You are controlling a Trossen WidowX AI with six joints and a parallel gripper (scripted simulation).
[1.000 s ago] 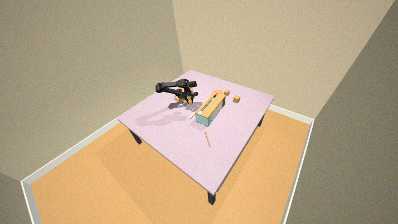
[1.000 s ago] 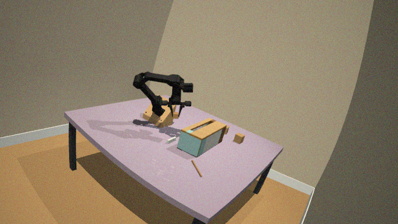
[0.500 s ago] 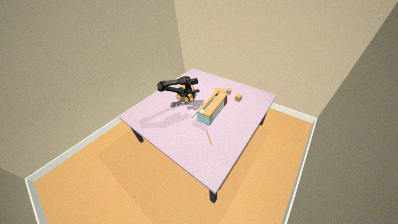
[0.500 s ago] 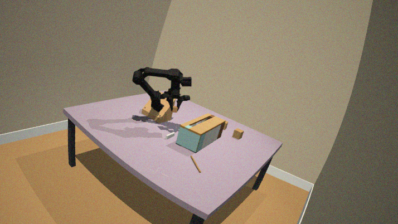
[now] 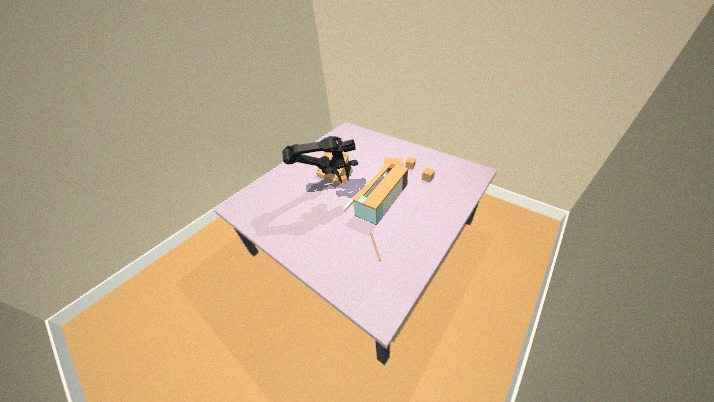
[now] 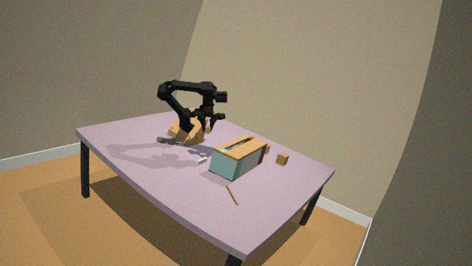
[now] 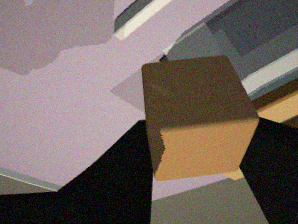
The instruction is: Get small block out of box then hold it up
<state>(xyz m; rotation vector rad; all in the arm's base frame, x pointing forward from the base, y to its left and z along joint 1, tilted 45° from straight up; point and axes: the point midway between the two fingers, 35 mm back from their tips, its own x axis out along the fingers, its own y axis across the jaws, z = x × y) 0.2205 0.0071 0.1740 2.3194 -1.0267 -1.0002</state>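
My gripper tip is now 10 mm to the right of the tan block, 10 mm below it and 10 mm past it. The rest, counted from my gripper tip: thin tan stick: 320 mm ahead, 170 mm below, 140 mm to the right; then box: 150 mm to the left, 110 mm below, 100 mm ahead.
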